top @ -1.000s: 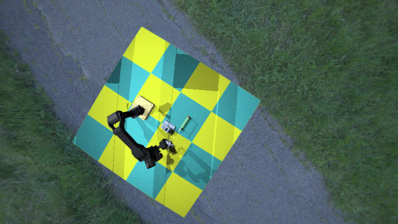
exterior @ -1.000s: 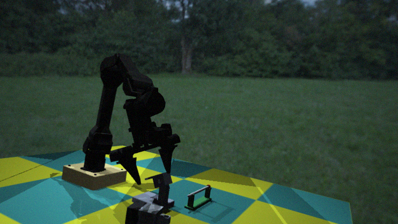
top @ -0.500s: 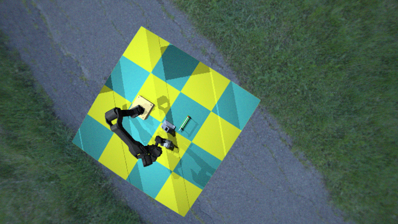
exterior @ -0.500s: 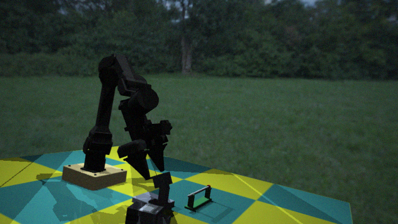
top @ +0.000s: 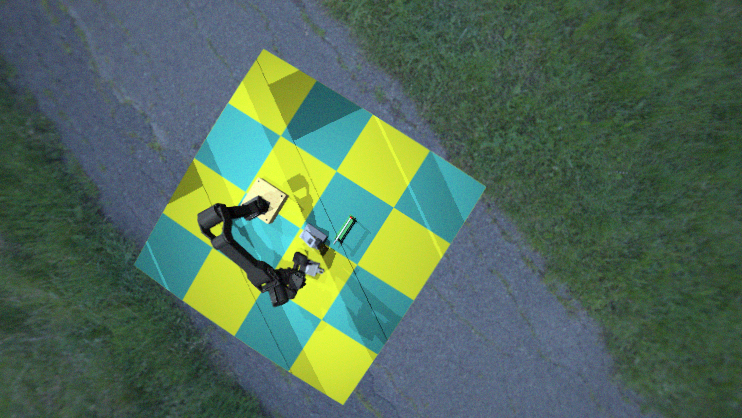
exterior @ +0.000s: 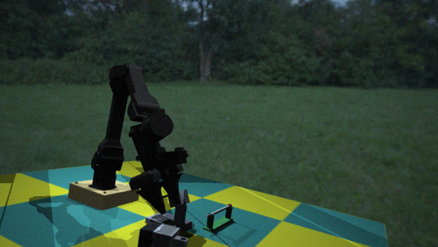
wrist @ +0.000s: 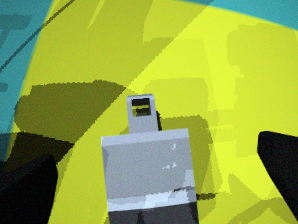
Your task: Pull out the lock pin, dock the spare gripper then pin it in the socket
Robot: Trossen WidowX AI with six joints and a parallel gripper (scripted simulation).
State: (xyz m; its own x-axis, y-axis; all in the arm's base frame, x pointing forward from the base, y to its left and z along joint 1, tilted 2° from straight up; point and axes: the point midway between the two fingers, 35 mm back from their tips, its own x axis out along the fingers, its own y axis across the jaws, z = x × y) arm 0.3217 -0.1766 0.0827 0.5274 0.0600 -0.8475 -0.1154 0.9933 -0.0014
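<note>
Right now my gripper tip is 8 cm above the spare gripper and 1 cm past it. Round my gripper tip: green cradle 24 cm to the left, 7 cm below, 5 cm ahead; then socket 14 cm to the left, 6 cm behind, 5 cm below.
</note>
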